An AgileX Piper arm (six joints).
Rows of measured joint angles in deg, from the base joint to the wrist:
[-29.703 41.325 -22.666 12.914 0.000 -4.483]
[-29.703 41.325 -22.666 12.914 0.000 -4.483]
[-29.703 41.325 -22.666 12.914 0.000 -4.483]
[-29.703 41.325 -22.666 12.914 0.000 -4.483]
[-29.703 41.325 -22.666 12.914 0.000 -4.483]
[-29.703 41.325 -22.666 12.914 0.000 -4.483]
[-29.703 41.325 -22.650 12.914 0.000 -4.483]
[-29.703 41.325 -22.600 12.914 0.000 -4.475]
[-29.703 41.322 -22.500 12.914 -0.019 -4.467]
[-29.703 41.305 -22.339 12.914 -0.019 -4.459]
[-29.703 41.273 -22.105 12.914 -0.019 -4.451]
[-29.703 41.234 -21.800 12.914 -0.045 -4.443]
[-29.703 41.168 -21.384 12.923 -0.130 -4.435]
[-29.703 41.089 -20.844 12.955 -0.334 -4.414]
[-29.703 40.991 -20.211 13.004 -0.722 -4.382]
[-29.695 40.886 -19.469 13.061 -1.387 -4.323]
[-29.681 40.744 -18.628 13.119 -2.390 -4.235]
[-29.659 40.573 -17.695 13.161 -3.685 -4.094]
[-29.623 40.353 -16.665 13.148 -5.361 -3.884]
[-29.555 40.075 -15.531 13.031 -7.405 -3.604]
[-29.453 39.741 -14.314 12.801 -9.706 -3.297]
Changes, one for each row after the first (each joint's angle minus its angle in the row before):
[0.000 0.000 0.000 0.000 0.000 0.000]
[0.000 0.000 0.000 0.000 0.000 0.000]
[0.000 0.000 0.000 0.000 0.000 0.000]
[0.000 0.000 0.000 0.000 0.000 0.000]
[0.000 0.000 0.000 0.000 0.000 0.000]
[0.000 0.000 0.016 0.000 0.000 0.000]
[0.000 0.000 0.050 0.000 0.000 0.008]
[0.000 -0.003 0.100 0.000 -0.019 0.008]
[0.000 -0.017 0.161 0.000 0.000 0.008]
[0.000 -0.032 0.234 0.000 0.000 0.008]
[0.000 -0.039 0.305 0.000 -0.026 0.008]
[0.000 -0.066 0.416 0.009 -0.085 0.008]
[0.000 -0.079 0.540 0.032 -0.204 0.021]
[0.000 -0.098 0.633 0.049 -0.388 0.032]
[0.008 -0.105 0.742 0.057 -0.665 0.059]
[0.014 -0.142 0.841 0.058 -1.003 0.088]
[0.022 -0.171 0.933 0.042 -1.295 0.141]
[0.036 -0.220 1.030 -0.013 -1.676 0.210]
[0.068 -0.278 1.134 -0.117 -2.044 0.280]
[0.102 -0.334 1.217 -0.230 -2.301 0.307]

